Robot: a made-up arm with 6 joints.
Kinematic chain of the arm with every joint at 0, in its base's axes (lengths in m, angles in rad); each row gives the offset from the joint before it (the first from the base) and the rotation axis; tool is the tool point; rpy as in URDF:
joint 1: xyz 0 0.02 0.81 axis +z
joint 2: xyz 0 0.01 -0.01 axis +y
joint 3: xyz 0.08 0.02 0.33 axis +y
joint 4: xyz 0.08 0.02 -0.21 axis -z
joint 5: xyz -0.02 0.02 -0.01 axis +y
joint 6: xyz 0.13 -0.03 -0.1 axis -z
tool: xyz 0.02 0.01 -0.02 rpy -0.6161 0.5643 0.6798
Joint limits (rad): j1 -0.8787..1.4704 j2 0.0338..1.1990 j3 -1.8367..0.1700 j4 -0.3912..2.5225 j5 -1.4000..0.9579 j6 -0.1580..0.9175
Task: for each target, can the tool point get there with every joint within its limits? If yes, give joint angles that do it. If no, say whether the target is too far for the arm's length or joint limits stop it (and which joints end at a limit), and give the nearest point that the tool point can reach.
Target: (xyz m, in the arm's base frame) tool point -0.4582 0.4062 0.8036
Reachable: no: joint limits stop it (at a limit: joint 1, joint 4, joint 6) | nearest point -0.0834 0.3684 0.8036 | short by 0.377 m
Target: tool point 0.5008 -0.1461 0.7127
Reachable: yes | joints -0.1937 0.7836 -0.9613 0.7355 -0.2334 0.7887
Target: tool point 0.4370 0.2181 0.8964
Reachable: yes | joints 0.4419 0.2041 -0.7163 0.5018 0.0512 -0.0742
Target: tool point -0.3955 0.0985 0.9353
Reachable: no: joint limits stop it (at a limit: joint 1, joint 2, joint 3) | nearest point -0.0494 0.0024 0.9073 | short by 0.360 m
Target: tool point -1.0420 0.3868 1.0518
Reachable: no: too far | nearest point -0.0796 0.3882 1.0083 | short by 0.963 m
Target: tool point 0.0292 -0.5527 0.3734
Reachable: no: joint limits stop it (at a limit: joint 1, joint 2) | nearest point 0.1950 -0.3652 0.5213 | short by 0.291 m
